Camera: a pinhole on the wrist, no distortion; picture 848 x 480 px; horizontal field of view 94.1 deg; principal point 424.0 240.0 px. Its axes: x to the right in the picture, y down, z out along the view. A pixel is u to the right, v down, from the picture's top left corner.
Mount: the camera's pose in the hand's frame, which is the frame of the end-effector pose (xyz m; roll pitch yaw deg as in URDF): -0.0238 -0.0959 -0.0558 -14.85 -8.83 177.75
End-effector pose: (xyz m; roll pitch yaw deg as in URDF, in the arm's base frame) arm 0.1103 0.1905 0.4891 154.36 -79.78 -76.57
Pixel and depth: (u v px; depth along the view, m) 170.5 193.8 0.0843
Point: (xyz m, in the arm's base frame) 0.2159 0.1424 0.5190
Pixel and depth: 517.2 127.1 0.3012
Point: 0.1384 -0.0748 0.3949
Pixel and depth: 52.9 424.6 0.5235
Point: 0.5421 -0.2939 0.9100
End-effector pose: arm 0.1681 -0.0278 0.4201 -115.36 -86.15 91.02
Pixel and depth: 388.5 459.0 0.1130
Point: 0.0597 -0.1831 0.4274
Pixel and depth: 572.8 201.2 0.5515
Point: -0.3766 0.0110 0.2678
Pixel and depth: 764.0 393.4 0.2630
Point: -0.1227 -0.1899 0.2111
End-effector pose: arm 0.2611 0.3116 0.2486 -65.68 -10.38 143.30
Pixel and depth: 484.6 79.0 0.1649
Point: 0.2457 0.2213 0.3602
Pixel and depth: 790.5 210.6 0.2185
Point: 0.3707 0.0826 0.4062
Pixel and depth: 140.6 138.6 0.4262
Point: -0.1296 0.2839 0.5474
